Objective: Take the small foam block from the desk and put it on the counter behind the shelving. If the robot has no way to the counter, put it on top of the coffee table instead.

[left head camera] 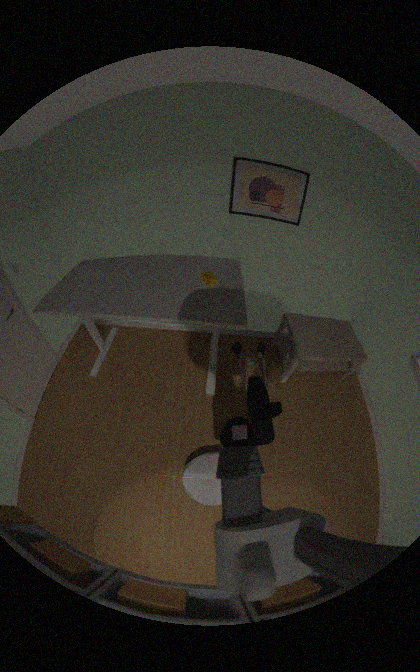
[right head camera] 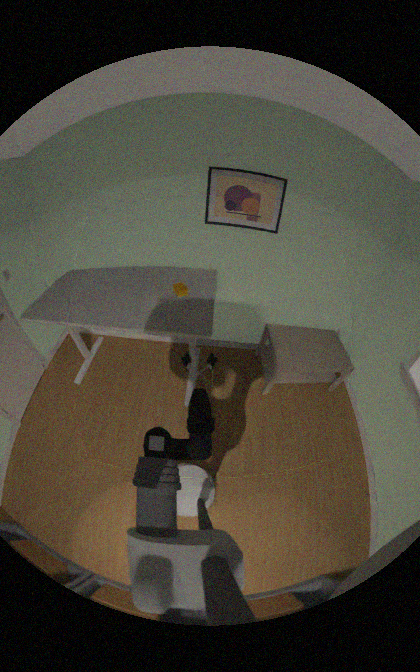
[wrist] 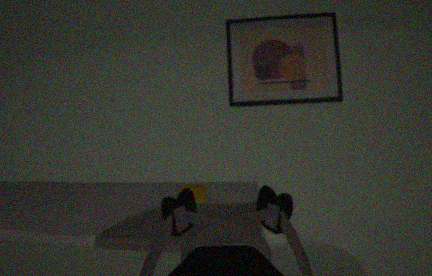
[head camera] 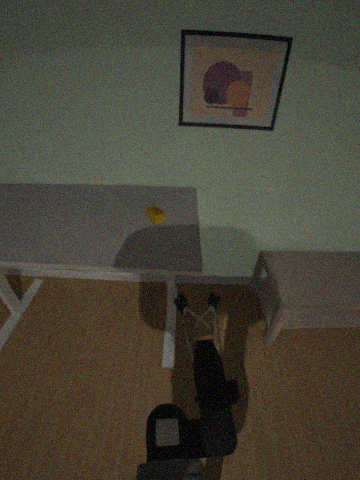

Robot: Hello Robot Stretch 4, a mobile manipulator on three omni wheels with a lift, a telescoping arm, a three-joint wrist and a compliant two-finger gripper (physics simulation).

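The small yellow foam block lies on the grey desk, toward its right end. My gripper is open, with no thing between its fingers. In the head view it appears in front of the desk's near right corner, apart from the block. In the wrist view the left fingertip partly covers the block. The low coffee table stands right of the desk. The counter does not show in the views.
A framed picture hangs on the wall above the desk's right side. The desk's white leg stands close to the gripper. Shelving with brown boxes shows along the bottom of the left head view.
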